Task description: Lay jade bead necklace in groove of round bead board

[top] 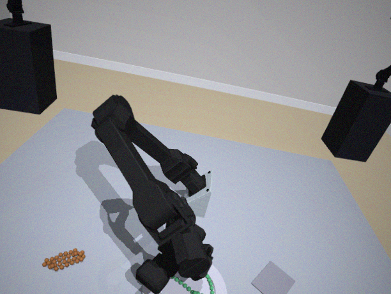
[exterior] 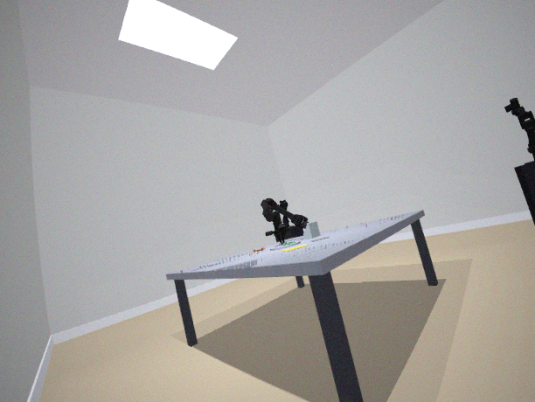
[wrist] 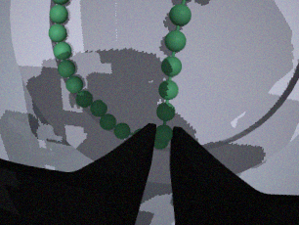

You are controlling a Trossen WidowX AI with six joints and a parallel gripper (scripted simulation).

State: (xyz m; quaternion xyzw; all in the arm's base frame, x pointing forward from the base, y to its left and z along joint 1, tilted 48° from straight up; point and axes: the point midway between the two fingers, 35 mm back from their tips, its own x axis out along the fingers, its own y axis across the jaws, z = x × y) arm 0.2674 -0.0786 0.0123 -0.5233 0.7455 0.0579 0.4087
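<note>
Right now the round bead board is 30 mm ahead of my gripper tip, 40 mm to the left of it and 10 mm below it. Round my gripper tip: yellow strip (230 mm ahead, 270 mm to the left, 20 mm below); flat grey square (10 mm behind, 280 mm to the left, 20 mm below).
</note>
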